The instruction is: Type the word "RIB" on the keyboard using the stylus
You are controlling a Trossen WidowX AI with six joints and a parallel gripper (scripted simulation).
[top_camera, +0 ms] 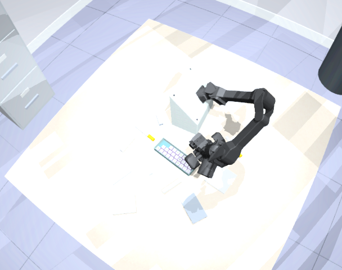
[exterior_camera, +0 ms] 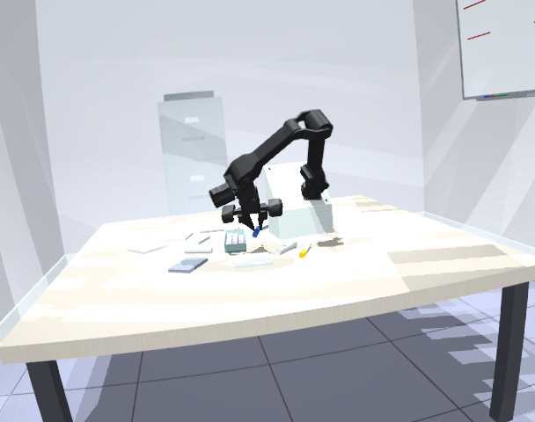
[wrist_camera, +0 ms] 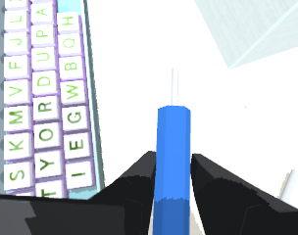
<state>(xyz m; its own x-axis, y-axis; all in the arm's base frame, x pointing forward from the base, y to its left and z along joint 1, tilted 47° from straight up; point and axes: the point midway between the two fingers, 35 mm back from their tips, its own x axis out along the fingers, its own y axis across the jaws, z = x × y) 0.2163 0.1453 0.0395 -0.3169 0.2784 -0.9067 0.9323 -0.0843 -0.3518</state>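
The blue stylus lies 10 mm to the right of my gripper tip. Also, from my gripper tip: small grey block (260 mm to the right, 60 mm behind, 50 mm below).
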